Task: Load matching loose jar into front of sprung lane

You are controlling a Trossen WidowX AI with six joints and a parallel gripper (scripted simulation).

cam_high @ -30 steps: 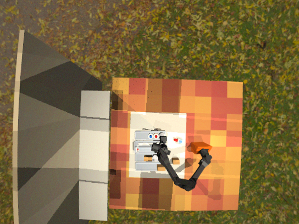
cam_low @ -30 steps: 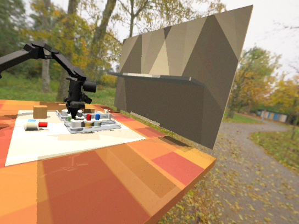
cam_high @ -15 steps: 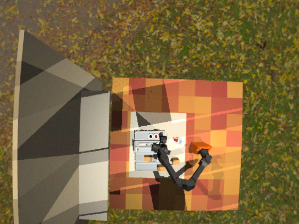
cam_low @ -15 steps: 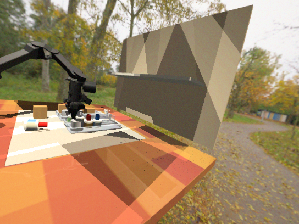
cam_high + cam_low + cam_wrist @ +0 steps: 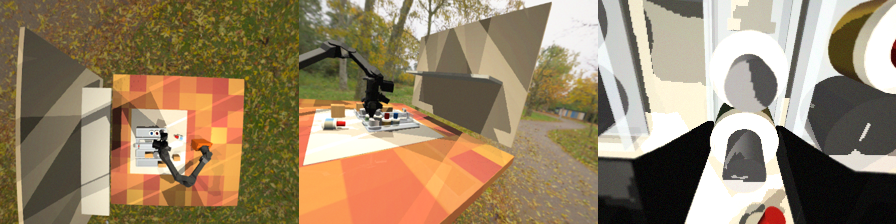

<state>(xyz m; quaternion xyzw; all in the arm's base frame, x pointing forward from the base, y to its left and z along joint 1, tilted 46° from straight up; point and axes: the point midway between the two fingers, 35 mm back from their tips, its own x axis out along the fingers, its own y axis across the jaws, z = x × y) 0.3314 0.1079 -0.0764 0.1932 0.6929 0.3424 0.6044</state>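
Now: gripper tip 7 cm to the left of the red-capped jar, 7 cm short of it and 1 cm below it. From my gripper tip the other things lie so: blue-capped jar 12 cm ahead, 6 cm to the right, 1 cm above; then pusher plate 14 cm ahead, 5 cm to the left, 1 cm above; then grey lane rack 14 cm ahead, 5 cm to the left, 2 cm below.
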